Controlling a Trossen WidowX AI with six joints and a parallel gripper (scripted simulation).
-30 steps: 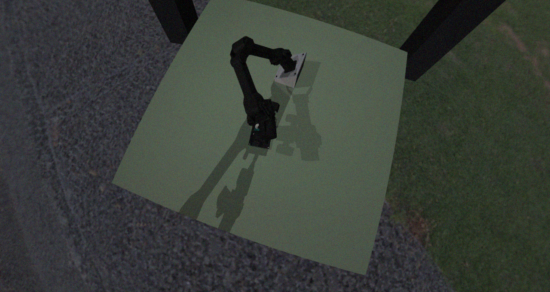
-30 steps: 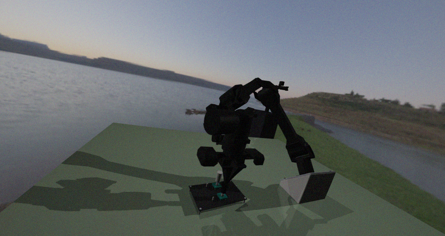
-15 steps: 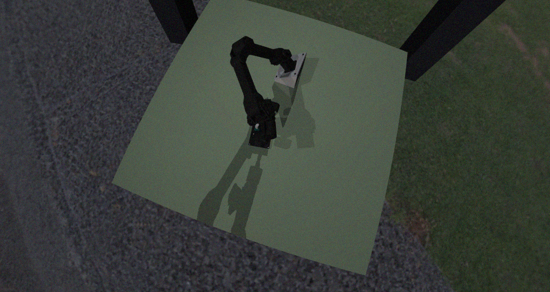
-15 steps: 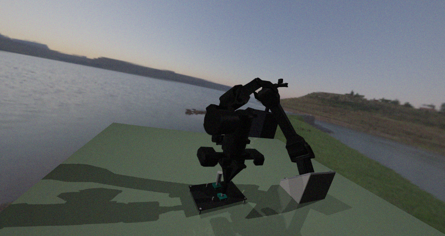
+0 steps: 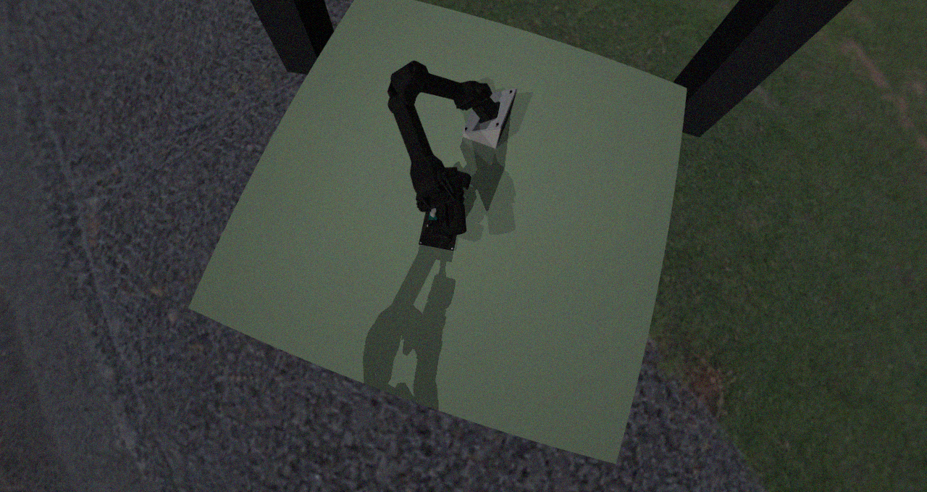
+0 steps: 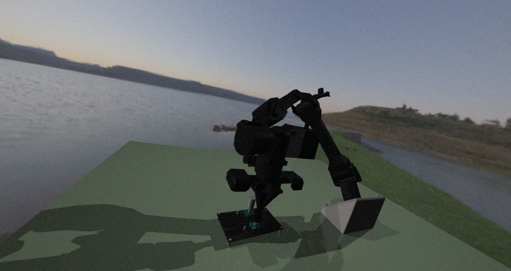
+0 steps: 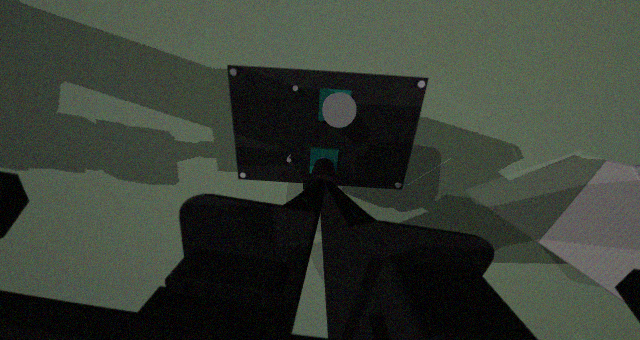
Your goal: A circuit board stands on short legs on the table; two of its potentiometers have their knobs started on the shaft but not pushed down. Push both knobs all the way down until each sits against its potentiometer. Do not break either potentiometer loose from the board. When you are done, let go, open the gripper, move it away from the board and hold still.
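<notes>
Right now my gripper tip is 50 mm to the left of the pale knob and 10 mm above it.
</notes>
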